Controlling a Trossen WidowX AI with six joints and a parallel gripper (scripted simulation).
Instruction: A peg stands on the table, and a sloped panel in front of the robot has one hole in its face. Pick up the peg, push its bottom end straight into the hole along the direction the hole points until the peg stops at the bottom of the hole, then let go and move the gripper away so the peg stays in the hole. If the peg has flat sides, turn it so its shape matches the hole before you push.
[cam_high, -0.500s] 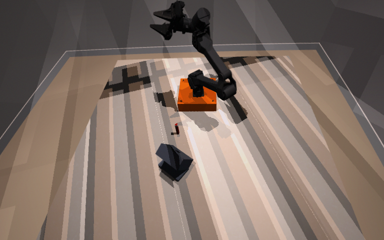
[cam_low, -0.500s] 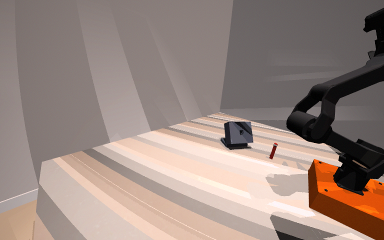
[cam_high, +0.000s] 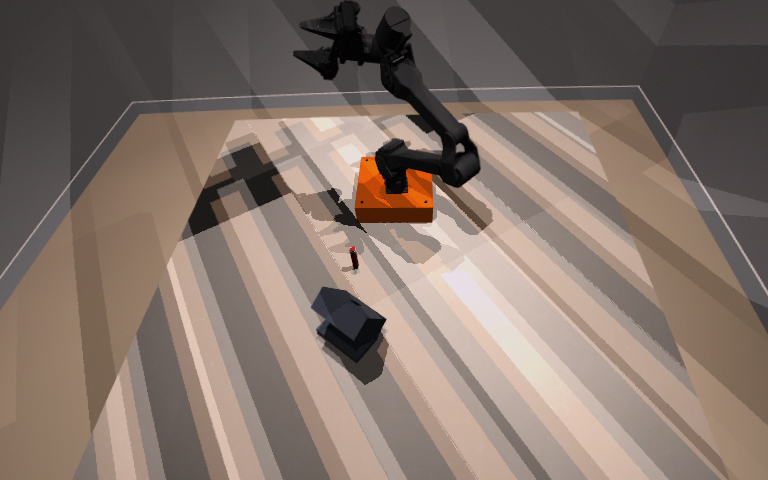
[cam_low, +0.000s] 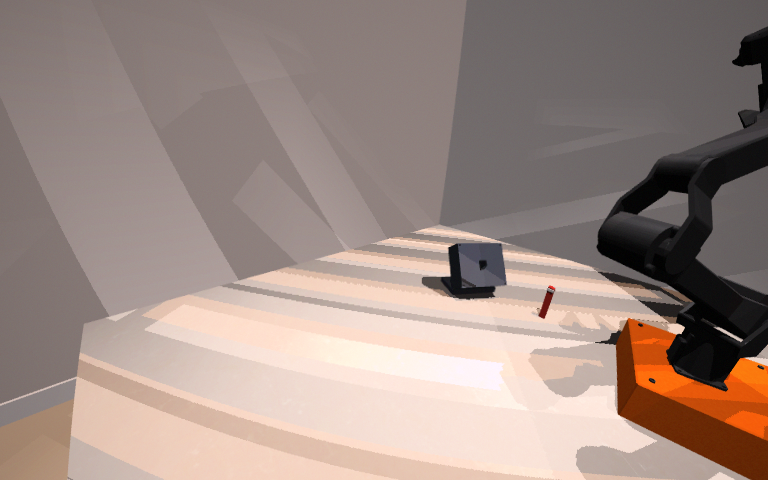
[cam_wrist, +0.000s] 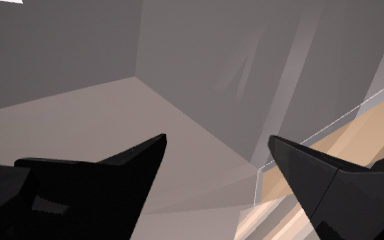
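Now: the red peg 460 mm below my gripper tip, 210 mm ahead of it and 70 mm to the left of it. Also, from my gripper tip: panel foot: 510 mm below, 410 mm ahead, 50 mm to the left; then sloped panel: 450 mm below, 390 mm ahead, 70 mm to the left.
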